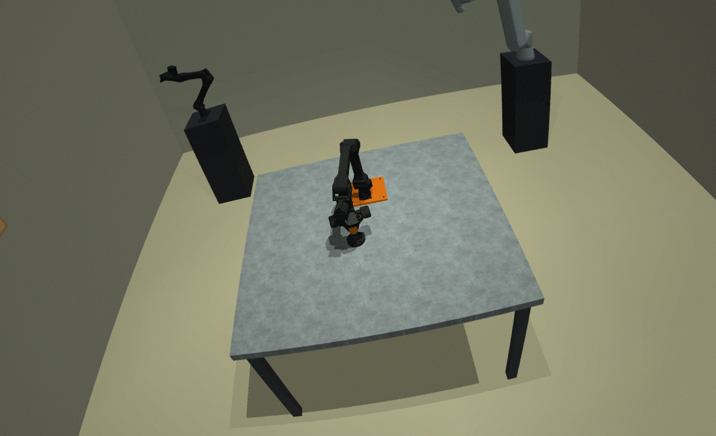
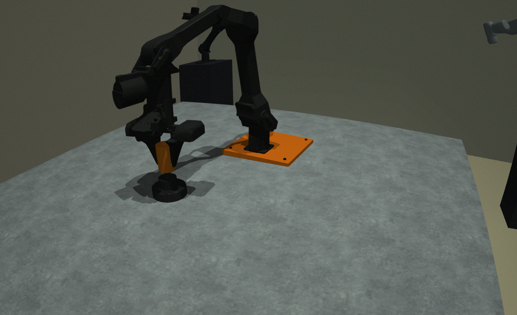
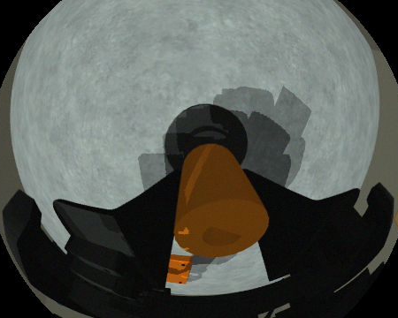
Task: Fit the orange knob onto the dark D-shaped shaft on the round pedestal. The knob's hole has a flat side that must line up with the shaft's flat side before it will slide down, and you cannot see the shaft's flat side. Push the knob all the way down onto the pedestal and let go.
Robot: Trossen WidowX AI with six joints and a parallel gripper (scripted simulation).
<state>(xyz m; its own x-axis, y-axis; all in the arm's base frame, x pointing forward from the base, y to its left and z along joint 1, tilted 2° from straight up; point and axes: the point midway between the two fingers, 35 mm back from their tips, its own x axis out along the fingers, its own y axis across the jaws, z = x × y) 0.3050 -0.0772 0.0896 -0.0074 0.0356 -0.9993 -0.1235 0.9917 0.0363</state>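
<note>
The orange knob lies 2 cm above my gripper tip. Also, from my gripper tip: round pedestal 4 cm below.
</note>
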